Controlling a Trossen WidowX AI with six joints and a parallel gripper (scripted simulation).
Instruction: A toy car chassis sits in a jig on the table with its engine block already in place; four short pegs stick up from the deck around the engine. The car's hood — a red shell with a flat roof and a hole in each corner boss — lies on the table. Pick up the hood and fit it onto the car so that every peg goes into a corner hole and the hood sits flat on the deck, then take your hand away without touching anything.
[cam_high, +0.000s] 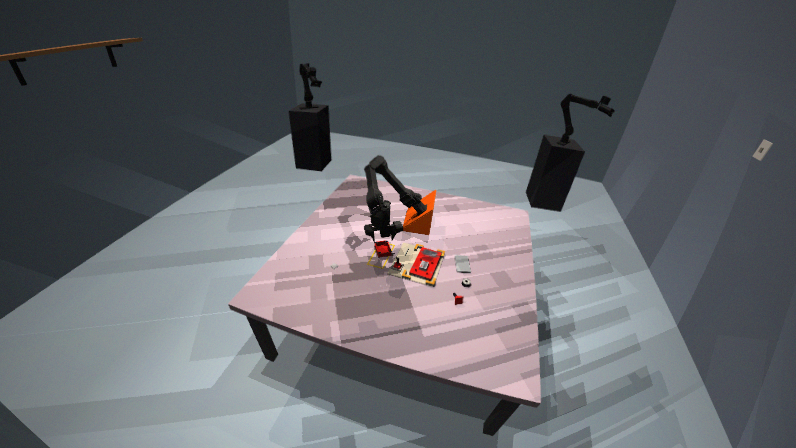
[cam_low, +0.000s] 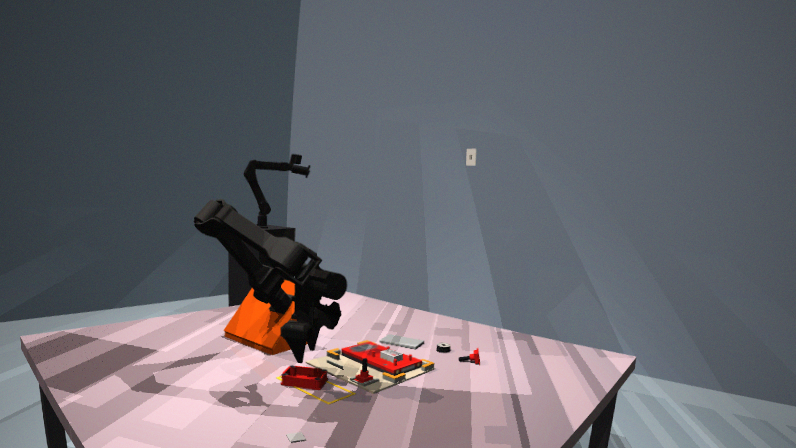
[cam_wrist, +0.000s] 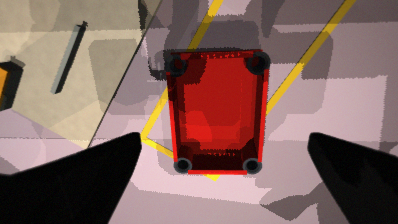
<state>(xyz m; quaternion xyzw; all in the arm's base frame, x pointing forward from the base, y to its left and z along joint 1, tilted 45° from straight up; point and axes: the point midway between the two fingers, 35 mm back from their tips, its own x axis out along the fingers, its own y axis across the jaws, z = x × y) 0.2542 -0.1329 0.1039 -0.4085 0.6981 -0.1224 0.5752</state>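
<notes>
Now: the red hood 10 mm behind my gripper tip and 60 mm below it. Also, from my gripper tip: grey plate: 10 mm ahead, 410 mm to the left, 60 mm below; then white-and-black wheel: 140 mm ahead, 430 mm to the left, 60 mm below.
</notes>
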